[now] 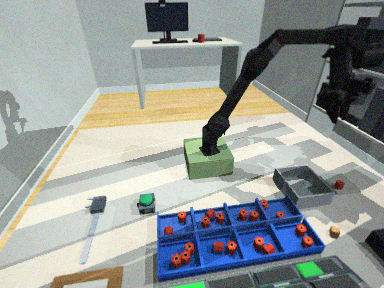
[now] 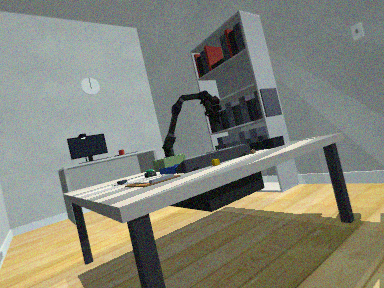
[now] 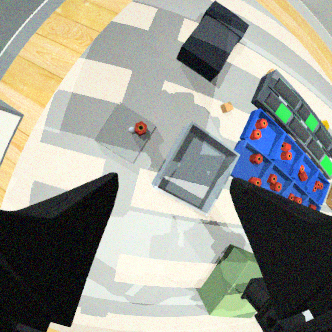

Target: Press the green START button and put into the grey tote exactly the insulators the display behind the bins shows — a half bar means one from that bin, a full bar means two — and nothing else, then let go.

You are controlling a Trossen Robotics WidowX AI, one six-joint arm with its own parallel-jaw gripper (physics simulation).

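Places are measured from the arm's base along level axes (x ahead, y left, z up), in millimetres.
Where they show: gripper, fingertip midpoint: (image 1: 339, 121) (image 2: 218, 122) (image 3: 175, 181); arm's base, link origin: (image 1: 209, 150) (image 2: 170, 156) (image 3: 253, 287).
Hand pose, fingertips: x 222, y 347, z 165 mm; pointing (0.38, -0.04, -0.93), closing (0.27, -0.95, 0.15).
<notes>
Each offset is from my fingertips to the top centre of the thing. "spot": to the spot under its first point.
My gripper (image 1: 337, 118) (image 3: 175, 181) is open, with nothing between its fingers, high above the table on the tote's side. The grey tote @(99 mm right, 22 mm ahead, 195 mm down) (image 1: 300, 195) (image 3: 216, 139) stands beside the bins and looks empty inside. A red insulator @(38 mm left, 65 mm ahead, 217 mm down) (image 1: 339, 184) (image 3: 140, 128) lies on the table outside the tote, on the side away from the bins. The blue bins (image 1: 240, 263) (image 3: 272, 137) hold several red insulators @(442 mm right, 131 mm ahead, 219 mm down) (image 1: 231, 246) @(255 mm right, 99 mm ahead, 219 mm down) (image 3: 256, 158). The display @(spot: 277 mm right, 293 mm ahead, 189 mm down) (image 3: 286, 92) shows green bars @(280 mm right, 259 mm ahead, 202 mm down) (image 1: 309, 269) (image 3: 284, 113); their exact lengths are hard to read. The green START button @(626 mm right, 106 mm back, 208 mm down) (image 1: 146, 200) (image 2: 150, 173) stands left of the bins.
The arm's green base block (image 1: 210, 167) (image 3: 225, 285) stands behind the bins. A tan cube @(136 mm right, 192 mm ahead, 229 mm down) (image 1: 335, 231) (image 3: 227, 107) lies near the tote, and a black block @(49 mm right, 348 mm ahead, 193 mm down) (image 3: 212, 40) stands beyond it. A dark-headed tool @(spot: 778 mm right, 153 mm back, 230 mm down) (image 1: 98, 204) and a wooden frame @(spot: 785 mm right, 69 mm ahead, 243 mm down) (image 1: 95, 275) lie at the left.
</notes>
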